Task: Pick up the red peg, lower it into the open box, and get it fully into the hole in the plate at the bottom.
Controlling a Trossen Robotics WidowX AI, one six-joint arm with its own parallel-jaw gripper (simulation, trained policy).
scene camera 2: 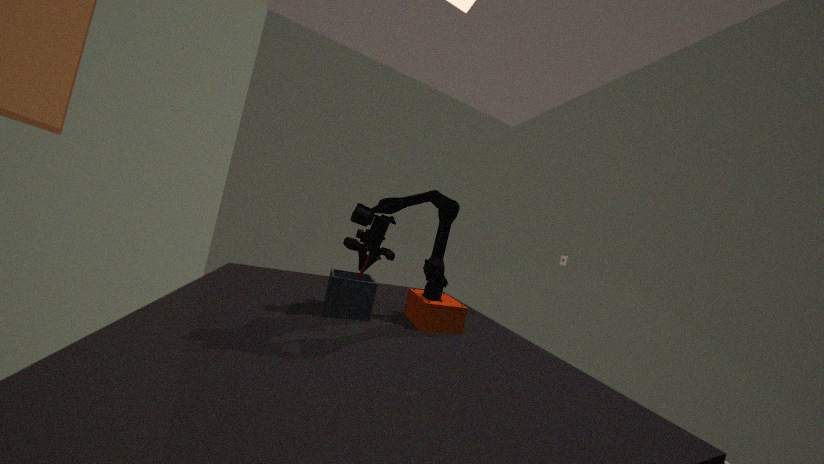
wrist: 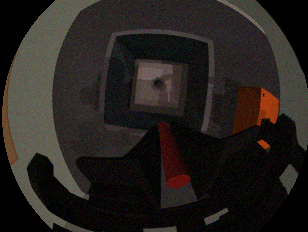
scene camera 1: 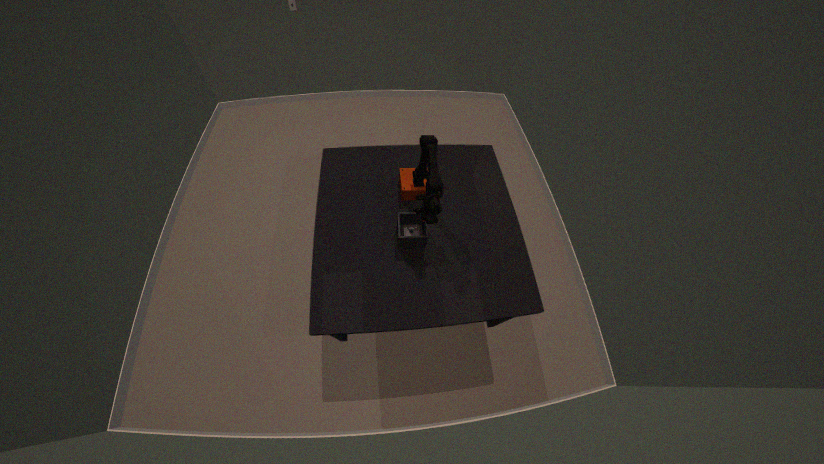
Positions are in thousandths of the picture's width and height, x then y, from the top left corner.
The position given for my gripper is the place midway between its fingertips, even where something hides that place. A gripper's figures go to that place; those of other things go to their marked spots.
My gripper (wrist: 534, 550) is 10 cm from the lens. A dark box (wrist: 385, 489): 21 cm from the lens. A red peg (wrist: 576, 756) is 6 cm from the lens. The marked spots on the red peg and the dark box are 18 cm apart.
